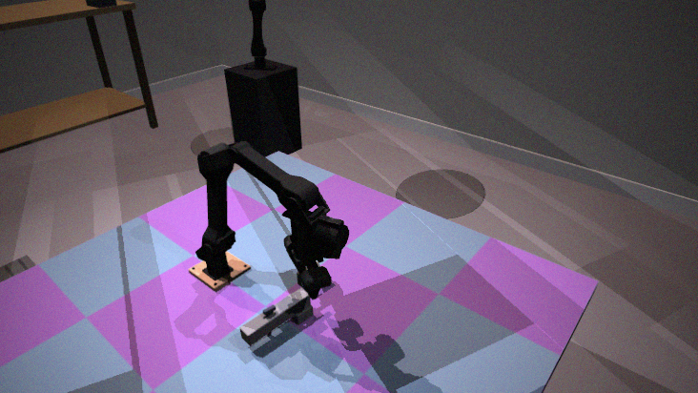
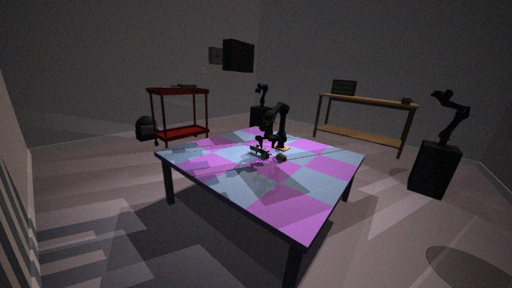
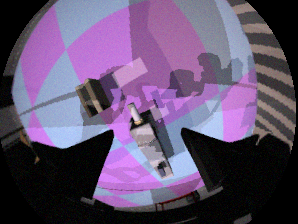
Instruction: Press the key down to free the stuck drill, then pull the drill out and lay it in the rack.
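The drill lies 40 mm below my gripper tip, 30 mm to the right of it and 20 mm behind it. The rest, counted from my gripper tip: dark key (110 mm to the right, 40 mm below, 20 mm behind); then dark striped block (90 mm to the left, 80 mm behind, 70 mm below); then grey block fixture (80 mm to the right, 50 mm below, 20 mm behind).
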